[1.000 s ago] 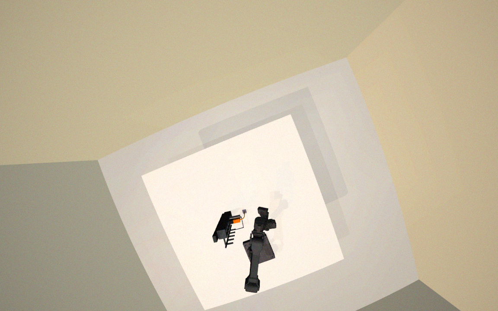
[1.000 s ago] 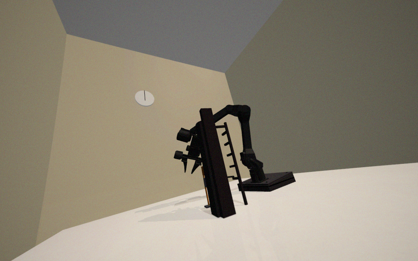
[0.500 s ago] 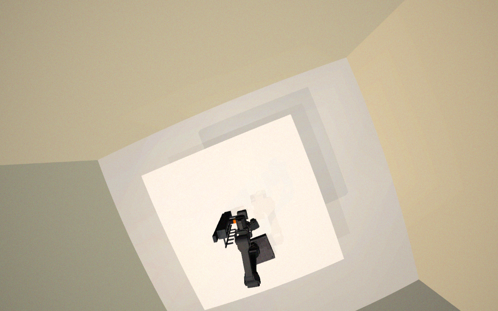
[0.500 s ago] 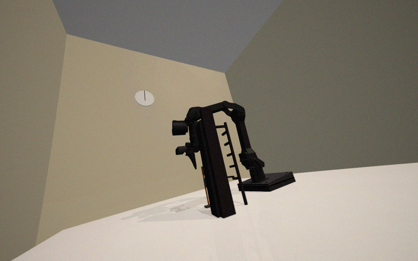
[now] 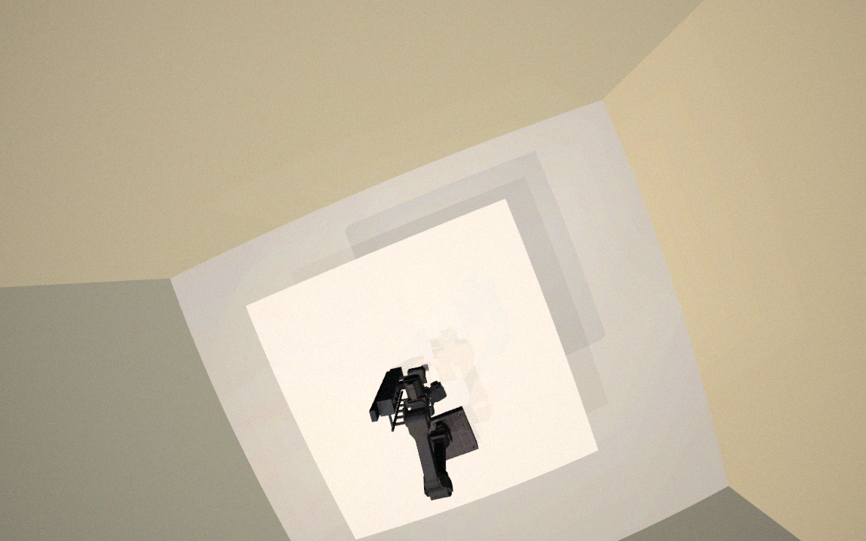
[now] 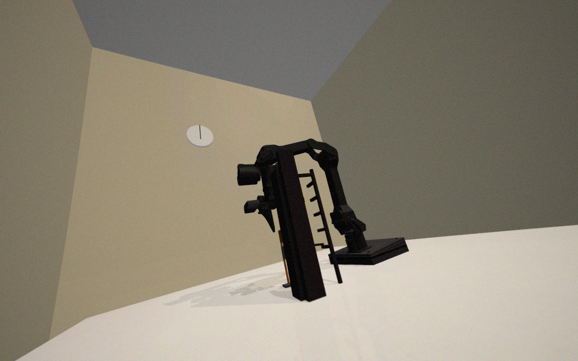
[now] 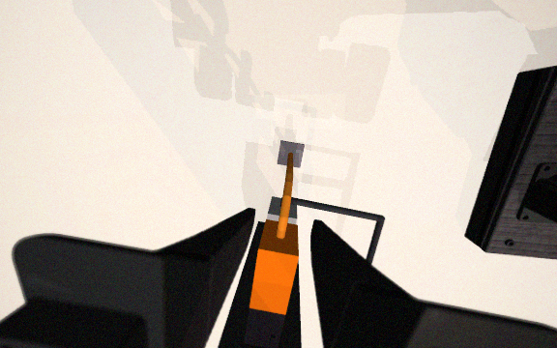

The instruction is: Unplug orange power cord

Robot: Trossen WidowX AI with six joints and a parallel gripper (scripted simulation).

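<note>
Now: gripper tip 10 mm short of the orange plug, 60 mm to the right of it and 10 mm above it.
</note>
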